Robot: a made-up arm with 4 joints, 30 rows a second.
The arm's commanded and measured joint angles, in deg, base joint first. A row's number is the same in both.
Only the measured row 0 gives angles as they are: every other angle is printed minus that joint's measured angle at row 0.
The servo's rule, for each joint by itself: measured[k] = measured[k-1] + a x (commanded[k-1-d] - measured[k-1]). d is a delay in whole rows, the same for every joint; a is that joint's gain. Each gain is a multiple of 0.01, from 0.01 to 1. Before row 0 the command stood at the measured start. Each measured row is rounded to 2 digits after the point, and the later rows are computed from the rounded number. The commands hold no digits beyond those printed.
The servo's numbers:
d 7
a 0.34 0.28 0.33 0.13
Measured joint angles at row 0:
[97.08, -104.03, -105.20, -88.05]
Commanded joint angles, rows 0 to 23:
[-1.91, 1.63, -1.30, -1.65]
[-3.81, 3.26, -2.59, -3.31]
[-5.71, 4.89, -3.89, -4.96]
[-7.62, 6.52, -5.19, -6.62]
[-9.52, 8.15, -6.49, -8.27]
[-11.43, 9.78, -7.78, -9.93]
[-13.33, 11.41, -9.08, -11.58]
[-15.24, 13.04, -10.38, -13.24]
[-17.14, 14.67, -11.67, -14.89]
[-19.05, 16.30, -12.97, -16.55]
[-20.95, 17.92, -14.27, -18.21]
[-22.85, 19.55, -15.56, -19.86]
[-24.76, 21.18, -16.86, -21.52]
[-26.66, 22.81, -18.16, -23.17]
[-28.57, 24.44, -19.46, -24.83]
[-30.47, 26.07, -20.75, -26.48]
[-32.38, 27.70, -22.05, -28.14]
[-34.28, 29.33, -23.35, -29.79]
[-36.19, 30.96, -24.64, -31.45]
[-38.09, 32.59, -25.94, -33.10]
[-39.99, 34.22, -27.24, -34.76]
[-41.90, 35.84, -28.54, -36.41]
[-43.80, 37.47, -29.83, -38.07]
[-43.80, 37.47, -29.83, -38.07]
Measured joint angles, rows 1 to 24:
[0.00, 0.00, 0.00, 0.00]
[0.00, 0.00, 0.00, 0.00]
[0.00, 0.00, 0.00, 0.00]
[0.00, 0.00, 0.00, 0.00]
[0.00, 0.00, 0.00, 0.00]
[0.00, 0.00, 0.00, 0.00]
[0.00, 0.00, 0.00, 0.00]
[-0.65, 0.46, -0.43, -0.21]
[-1.72, 1.24, -1.14, -0.61]
[-3.08, 2.26, -2.05, -1.18]
[-4.62, 3.45, -3.09, -1.89]
[-6.29, 4.77, -4.21, -2.72]
[-8.04, 6.17, -5.39, -3.66]
[-9.84, 7.64, -6.61, -4.69]
[-11.68, 9.15, -7.85, -5.80]
[-13.54, 10.70, -9.11, -6.98]
[-15.41, 12.27, -10.38, -8.22]
[-17.29, 13.85, -11.66, -9.52]
[-19.18, 15.45, -12.95, -10.86]
[-21.08, 17.05, -14.24, -12.25]
[-22.98, 18.66, -15.53, -13.67]
[-24.88, 20.28, -16.83, -15.12]
[-26.78, 21.90, -18.12, -16.60]
[-28.68, 23.52, -19.42, -18.10]

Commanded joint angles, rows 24 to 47:
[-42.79, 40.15, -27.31, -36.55]
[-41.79, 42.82, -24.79, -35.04]
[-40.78, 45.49, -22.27, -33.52]
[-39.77, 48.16, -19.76, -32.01]
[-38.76, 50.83, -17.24, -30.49]
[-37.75, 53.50, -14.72, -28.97]
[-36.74, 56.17, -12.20, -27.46]
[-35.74, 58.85, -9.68, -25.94]
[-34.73, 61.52, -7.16, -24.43]
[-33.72, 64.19, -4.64, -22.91]
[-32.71, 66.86, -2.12, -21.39]
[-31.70, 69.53, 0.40, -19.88]
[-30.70, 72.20, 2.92, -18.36]
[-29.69, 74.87, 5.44, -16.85]
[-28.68, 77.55, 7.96, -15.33]
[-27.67, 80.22, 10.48, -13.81]
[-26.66, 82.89, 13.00, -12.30]
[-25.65, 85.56, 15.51, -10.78]
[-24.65, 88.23, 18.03, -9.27]
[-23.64, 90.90, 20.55, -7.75]
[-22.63, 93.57, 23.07, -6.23]
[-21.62, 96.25, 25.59, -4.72]
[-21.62, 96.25, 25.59, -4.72]
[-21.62, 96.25, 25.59, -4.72]
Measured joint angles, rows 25 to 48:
[-30.58, 25.15, -20.72, -19.62]
[-32.49, 26.78, -22.01, -21.16]
[-34.39, 28.41, -23.31, -22.71]
[-36.29, 30.04, -24.61, -24.28]
[-38.20, 31.66, -25.91, -25.86]
[-40.10, 33.29, -27.20, -27.45]
[-41.36, 34.46, -28.07, -28.83]
[-41.85, 36.05, -27.82, -29.83]
[-41.83, 37.95, -26.82, -30.51]
[-41.47, 40.06, -25.32, -30.90]
[-40.89, 42.33, -23.49, -31.04]
[-40.17, 44.71, -21.43, -30.97]
[-39.35, 47.17, -19.22, -30.71]
[-38.46, 49.69, -16.90, -30.29]
[-37.54, 52.25, -14.52, -29.72]
[-36.58, 54.85, -12.09, -29.03]
[-35.61, 57.47, -9.63, -28.23]
[-34.62, 60.10, -7.15, -27.34]
[-33.63, 62.74, -4.66, -26.37]
[-32.63, 65.39, -2.16, -25.33]
[-31.63, 68.04, 0.35, -24.23]
[-30.63, 70.70, 2.86, -23.07]
[-29.62, 73.37, 5.37, -21.87]
[-28.61, 76.04, 7.89, -20.63]

